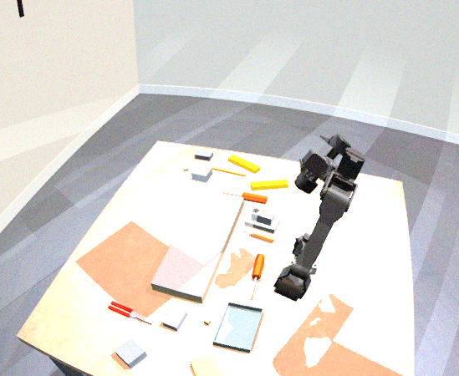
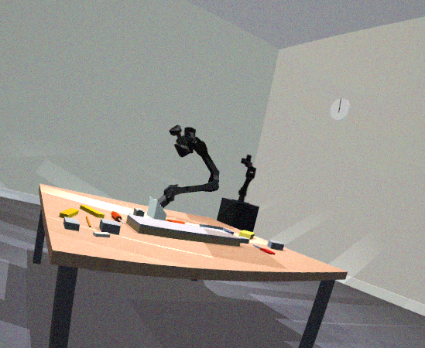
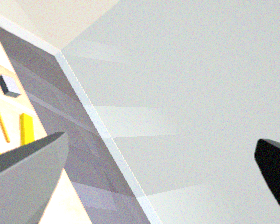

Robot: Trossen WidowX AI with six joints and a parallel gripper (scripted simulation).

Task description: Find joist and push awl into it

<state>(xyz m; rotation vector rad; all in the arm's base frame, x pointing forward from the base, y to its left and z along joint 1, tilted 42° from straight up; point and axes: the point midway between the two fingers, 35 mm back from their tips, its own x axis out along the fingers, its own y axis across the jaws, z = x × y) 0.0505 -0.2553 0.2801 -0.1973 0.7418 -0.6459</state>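
My gripper tip is now 41 cm above the stud finder, 17 cm short of it and 14 cm to the left of it. Round my gripper tip: square indicator window 40 cm below, 19 cm ahead, 14 cm to the right; then tray 44 cm below, 36 cm to the left, 10 cm ahead; then awl 45 cm below, 16 cm ahead, 6 cm to the right.
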